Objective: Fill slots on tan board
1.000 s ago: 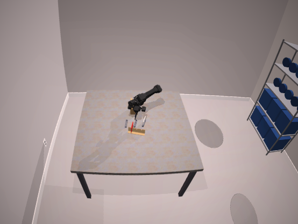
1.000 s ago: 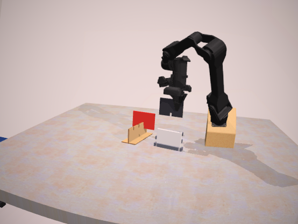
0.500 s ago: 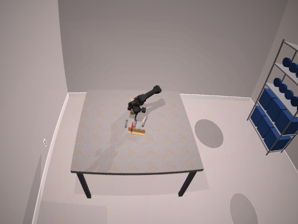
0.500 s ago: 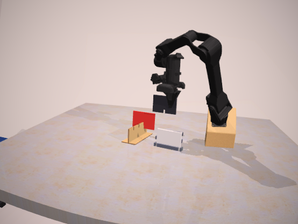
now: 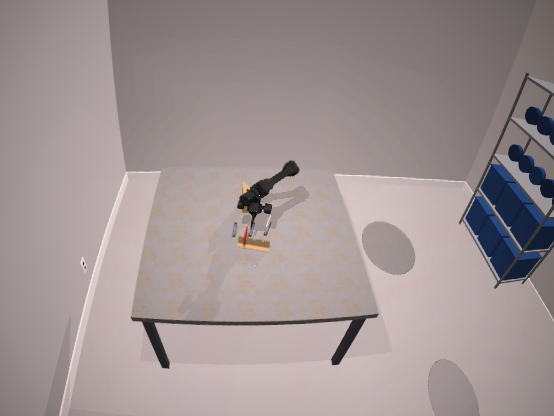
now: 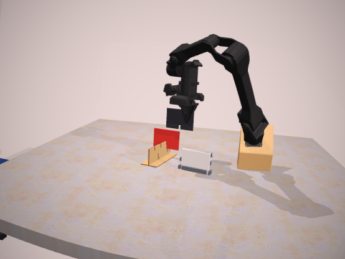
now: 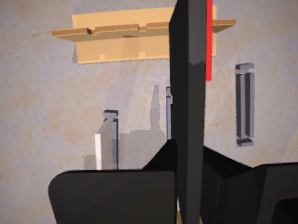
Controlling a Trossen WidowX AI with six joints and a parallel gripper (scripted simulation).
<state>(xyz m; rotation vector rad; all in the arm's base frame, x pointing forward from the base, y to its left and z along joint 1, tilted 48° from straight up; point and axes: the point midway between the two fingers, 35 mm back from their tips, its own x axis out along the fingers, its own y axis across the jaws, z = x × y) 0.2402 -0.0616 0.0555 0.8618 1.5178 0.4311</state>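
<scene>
The tan board is 11 cm below my gripper tip and 9 cm ahead of it. Round my gripper tip: dark navy board (2 cm ahead, 1 cm to the right); red board (9 cm below, 7 cm ahead, 5 cm to the right); white board (12 cm below, 10 cm to the left, 5 cm behind).
</scene>
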